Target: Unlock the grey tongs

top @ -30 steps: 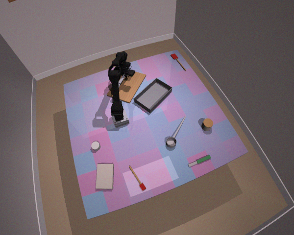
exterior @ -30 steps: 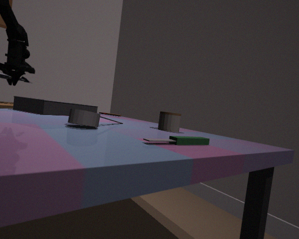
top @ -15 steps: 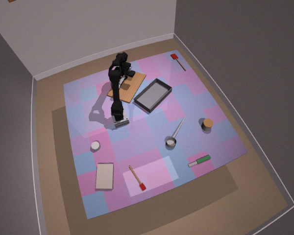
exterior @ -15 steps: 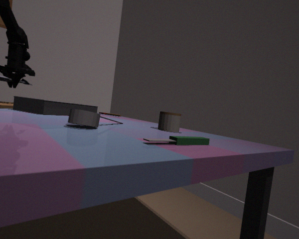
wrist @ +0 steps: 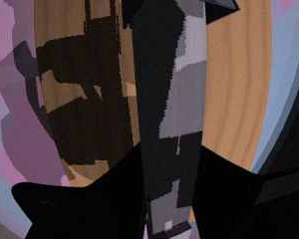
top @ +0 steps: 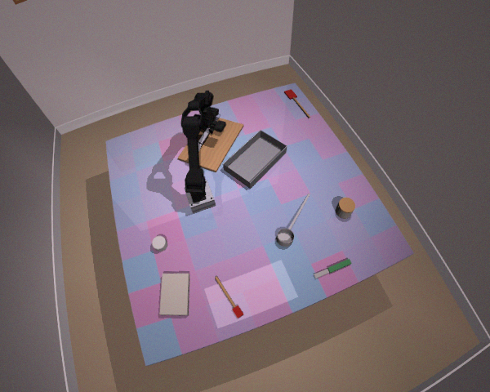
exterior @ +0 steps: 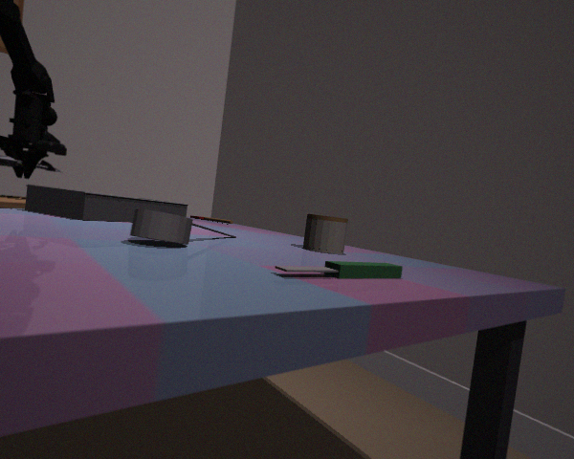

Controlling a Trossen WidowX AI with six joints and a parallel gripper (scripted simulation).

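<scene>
My gripper tip is now 6 cm above the wooden board. Round my gripper tip: white puck 51 cm to the right, 40 cm behind, 5 cm below; roasting tin 22 cm to the right, 18 cm ahead, 4 cm below; red spatula 59 cm ahead, 13 cm to the left, 6 cm below.
</scene>
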